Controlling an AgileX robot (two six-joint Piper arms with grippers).
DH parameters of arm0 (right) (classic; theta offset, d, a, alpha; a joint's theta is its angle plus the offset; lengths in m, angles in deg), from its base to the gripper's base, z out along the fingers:
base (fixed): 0 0 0 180
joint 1: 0 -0.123 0 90
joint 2: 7.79 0 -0.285 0
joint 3: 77.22 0 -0.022 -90
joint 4: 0 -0.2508 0 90
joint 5: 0 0 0.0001 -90
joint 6: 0 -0.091 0 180
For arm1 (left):
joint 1: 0 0.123 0 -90
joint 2: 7.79 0 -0.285 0
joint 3: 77.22 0 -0.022 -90
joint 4: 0 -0.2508 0 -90
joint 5: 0 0 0.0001 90
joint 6: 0 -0.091 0 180
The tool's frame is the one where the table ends.
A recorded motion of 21 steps. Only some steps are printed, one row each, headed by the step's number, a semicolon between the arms.
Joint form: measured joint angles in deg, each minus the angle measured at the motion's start. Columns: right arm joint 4, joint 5, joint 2, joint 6, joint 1, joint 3; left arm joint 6, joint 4, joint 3, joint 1, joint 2, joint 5.
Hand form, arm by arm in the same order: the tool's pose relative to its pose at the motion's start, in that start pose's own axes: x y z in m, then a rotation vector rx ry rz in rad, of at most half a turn. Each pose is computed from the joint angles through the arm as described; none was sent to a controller.
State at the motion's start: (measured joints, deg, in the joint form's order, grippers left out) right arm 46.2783 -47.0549 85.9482 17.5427 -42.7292 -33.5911; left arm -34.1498 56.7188 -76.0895 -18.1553 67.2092 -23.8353
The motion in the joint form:
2: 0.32 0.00 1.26 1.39 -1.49 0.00; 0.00 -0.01 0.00 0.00 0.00 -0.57
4: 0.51 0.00 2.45 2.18 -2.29 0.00; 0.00 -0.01 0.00 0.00 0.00 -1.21
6: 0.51 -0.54 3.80 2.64 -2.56 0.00; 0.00 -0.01 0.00 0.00 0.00 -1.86
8: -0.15 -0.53 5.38 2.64 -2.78 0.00; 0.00 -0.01 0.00 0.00 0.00 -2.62
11: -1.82 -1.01 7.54 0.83 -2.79 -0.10; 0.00 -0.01 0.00 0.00 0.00 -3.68
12: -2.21 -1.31 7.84 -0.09 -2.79 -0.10; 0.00 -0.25 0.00 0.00 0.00 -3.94
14: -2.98 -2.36 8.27 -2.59 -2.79 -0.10; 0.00 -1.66 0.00 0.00 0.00 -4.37
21: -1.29 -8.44 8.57 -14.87 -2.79 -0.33; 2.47 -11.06 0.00 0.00 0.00 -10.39
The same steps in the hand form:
2: -0.0007 0.0082 0.0055 -0.0362 -0.0092 -0.0208; 0.0008 -0.0005 0.0000 0.0055 0.0083 0.0002
4: 0.0008 0.0142 0.0094 -0.0620 -0.0101 -0.0285; 0.0016 -0.0011 0.0000 0.0118 0.0175 0.0002
6: 0.0040 0.0188 0.0127 -0.0783 -0.0109 -0.0249; 0.0024 -0.0017 -0.0001 0.0182 0.0269 0.0002
8: 0.0094 0.0235 0.0162 -0.0921 0.0037 -0.0038; 0.0034 -0.0023 -0.0001 0.0256 0.0379 0.0002
11: 0.0172 0.0278 0.0207 -0.0934 0.0242 0.0654; 0.0048 -0.0033 -0.0002 0.0360 0.0532 0.0002
12: 0.0181 0.0282 0.0213 -0.0902 0.0248 0.0887; 0.0053 -0.0034 -0.0002 0.0370 0.0580 0.0039
14: 0.0185 0.0281 0.0222 -0.0790 0.0173 0.1453; 0.0064 -0.0028 -0.0003 0.0323 0.0703 0.0260
21: 0.0095 0.0262 0.0231 -0.0768 -0.0834 0.3462; 0.0184 -0.0006 -0.0019 0.0195 0.2026 0.1261

